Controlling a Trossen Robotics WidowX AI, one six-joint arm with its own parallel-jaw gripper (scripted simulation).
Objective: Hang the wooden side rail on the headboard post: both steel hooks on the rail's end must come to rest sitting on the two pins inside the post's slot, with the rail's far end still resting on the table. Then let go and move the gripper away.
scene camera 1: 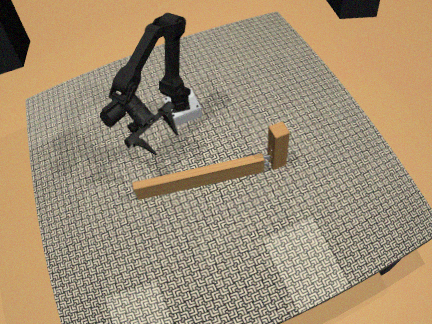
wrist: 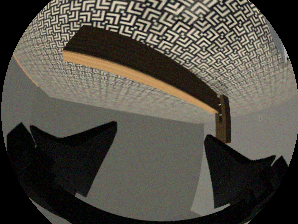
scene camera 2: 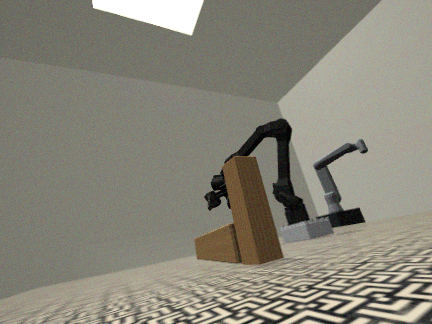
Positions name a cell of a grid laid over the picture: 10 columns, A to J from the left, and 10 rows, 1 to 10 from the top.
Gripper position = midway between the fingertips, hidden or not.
Observation:
The gripper (scene camera 1: D5) is open and holds nothing. Also in view: a wooden side rail (scene camera 1: F6) and a headboard post (scene camera 2: F8).
The wooden side rail also shows in the wrist view (wrist: D3) and in scene camera 2 (scene camera 2: F8). The gripper is seen too in the wrist view (wrist: F6). The headboard post shows as well in scene camera 1 (scene camera 1: G5).

